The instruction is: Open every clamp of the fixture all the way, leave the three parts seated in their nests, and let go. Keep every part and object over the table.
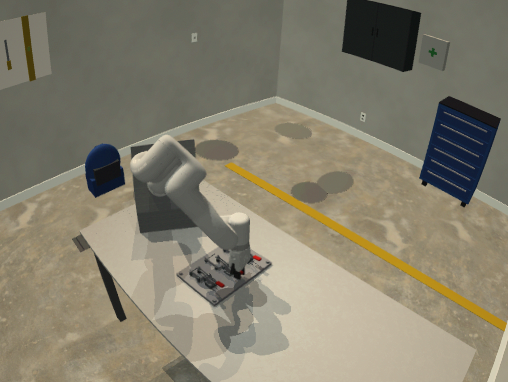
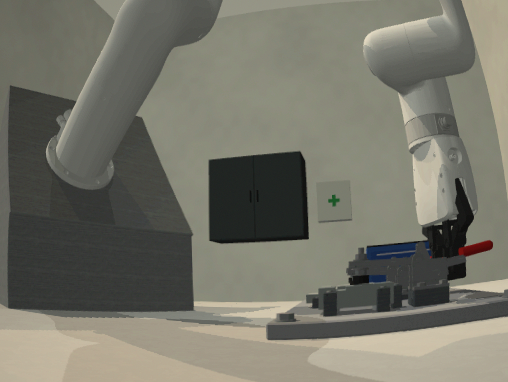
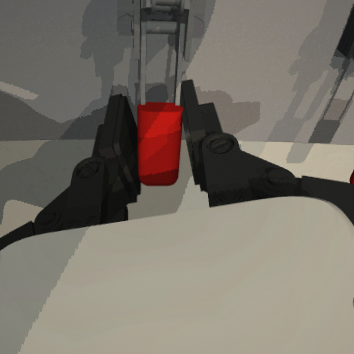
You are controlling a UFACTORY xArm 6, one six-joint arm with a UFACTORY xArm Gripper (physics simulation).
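Pixels of known places: gripper, fingertip midpoint: [image 1: 239, 275] [image 2: 449, 279] [image 3: 157, 112]; arm's base, origin of the base link: [image 2: 79, 161].
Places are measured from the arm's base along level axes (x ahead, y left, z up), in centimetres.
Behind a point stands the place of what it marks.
Note:
The fixture plate [image 1: 204, 291] @(x 47.9, y -18.6, z -21.4 cm) [image 2: 350, 327] @(x 39.0, y -20.3, z -22.1 cm) [image 3: 230, 65] @(x 51.2, y 0.5, z -21.4 cm) carries three toggle clamps with red handles. The near clamp [image 2: 422, 265] @(x 46.4, y -15.0, z -17.6 cm) has its bar lying low over a grey part [image 2: 352, 296] @(x 39.4, y -15.8, z -19.8 cm) seated in its nest; its red handle [image 1: 220, 284] @(x 52.9, y -14.3, z -16.3 cm) [image 2: 476, 248] @(x 52.4, y -15.1, z -16.6 cm) sticks out almost level. The middle clamp's red handle [image 1: 242, 273] @(x 54.8, y -3.3, z -16.7 cm) [image 3: 159, 145] @(x 52.4, y -3.2, z -16.7 cm) lies between the black fingers of my gripper [image 1: 237, 273] @(x 52.9, y -3.2, z -19.7 cm) [image 3: 157, 112] @(x 52.9, y -3.2, z -19.7 cm), which is shut on it, pads at both sides. The far clamp's red handle [image 1: 257, 258] @(x 53.8, y 7.3, z -16.2 cm) lies low. The arm hides much of the middle and far clamps; their parts are unclear.
The fixture stands on the long pale table [image 1: 320, 310] @(x 88.8, y 5.7, z -23.0 cm). The arm's dark pedestal [image 1: 162, 215] @(x 5.5, y -4.4, z -13.7 cm) [image 2: 100, 270] @(x 6.5, y -2.7, z -17.0 cm) is at the table's back end. A blue drawer cabinet [image 1: 460, 150] and a yellow floor line [image 1: 350, 235] are beyond the table.

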